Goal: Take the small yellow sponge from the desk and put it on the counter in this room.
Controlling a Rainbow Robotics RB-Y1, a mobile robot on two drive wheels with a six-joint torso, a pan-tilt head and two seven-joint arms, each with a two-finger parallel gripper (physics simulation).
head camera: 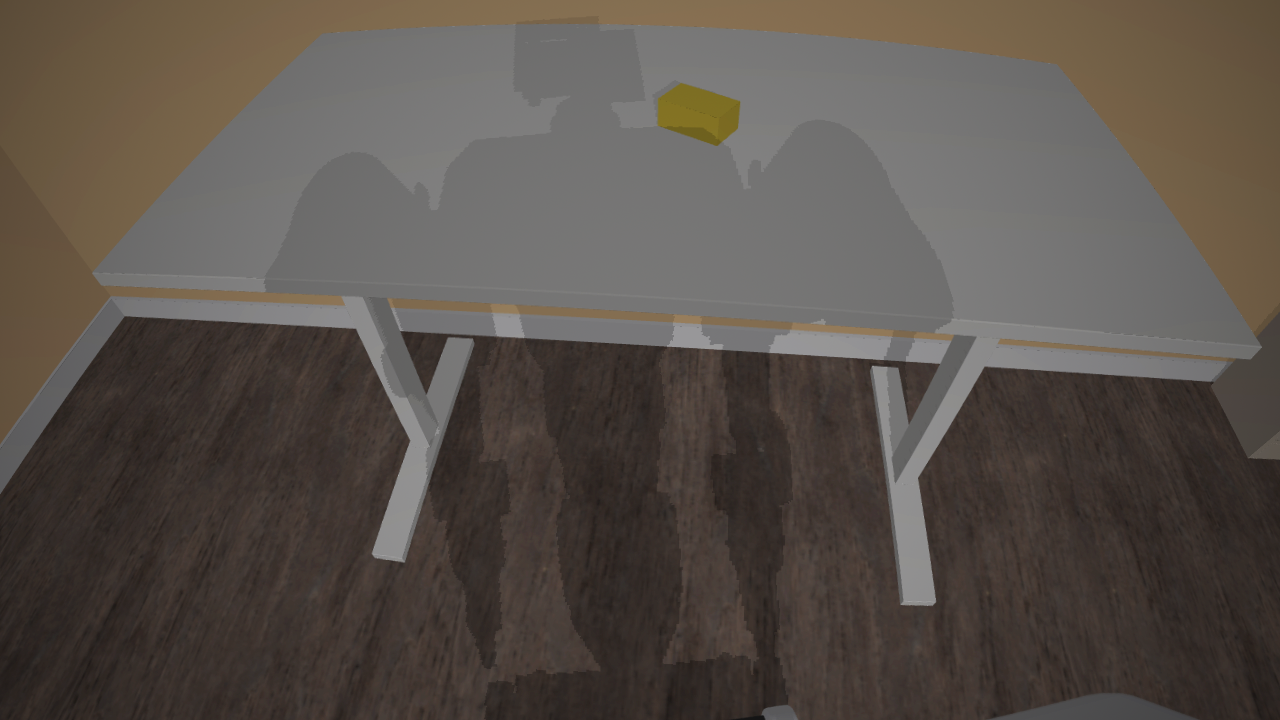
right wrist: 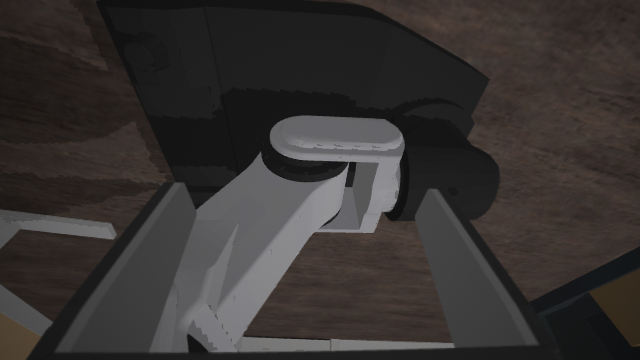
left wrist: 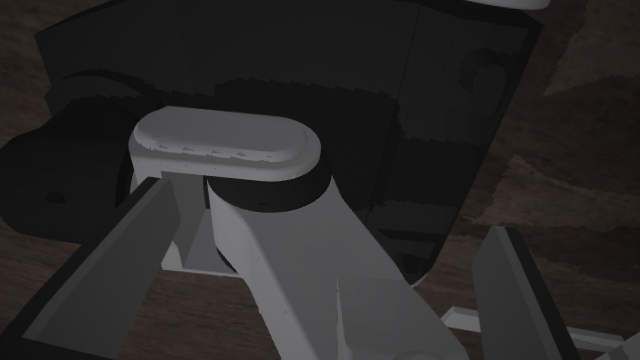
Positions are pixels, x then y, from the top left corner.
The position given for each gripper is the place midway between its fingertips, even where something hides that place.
Labels:
left gripper: left wrist 325,222; not seen in the head camera view (out of frame); not seen in the right wrist view (out of frame)
right gripper: right wrist 309,200; not seen in the head camera view (out of frame); not seen in the left wrist view (out of frame)

